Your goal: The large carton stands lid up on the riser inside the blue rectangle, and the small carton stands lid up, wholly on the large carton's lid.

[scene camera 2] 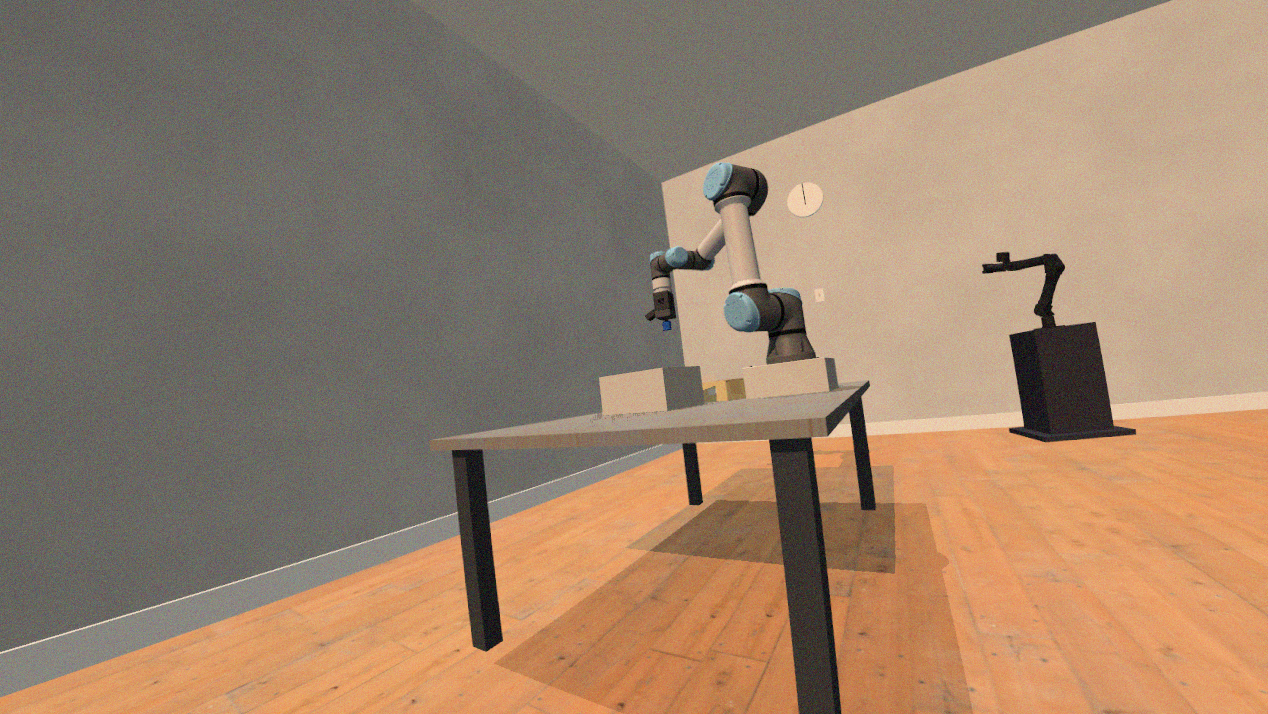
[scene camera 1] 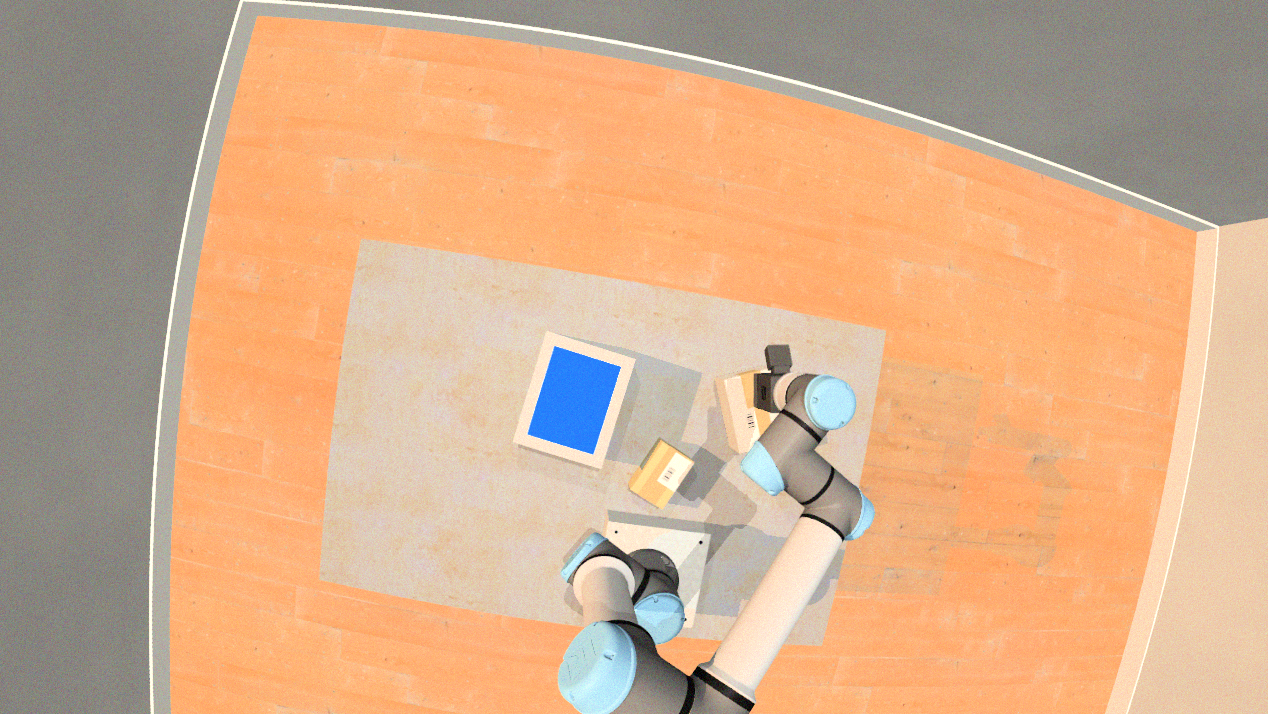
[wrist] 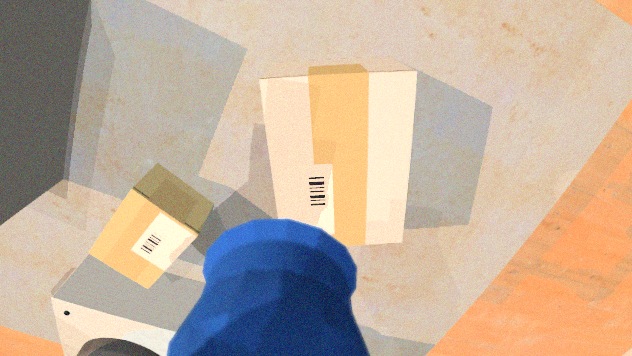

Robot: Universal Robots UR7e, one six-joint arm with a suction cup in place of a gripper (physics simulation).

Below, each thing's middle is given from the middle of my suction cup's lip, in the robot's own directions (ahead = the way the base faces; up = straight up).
My suction cup is 26 cm above the large carton (scene camera 1: 744,424), 7 cm past it and 4 cm to the left of it. Round my suction cup: small carton (scene camera 1: 664,467): 27 cm below, 22 cm behind, 17 cm to the left; then riser (scene camera 1: 577,389): 37 cm to the left, 25 cm below, 3 cm behind.
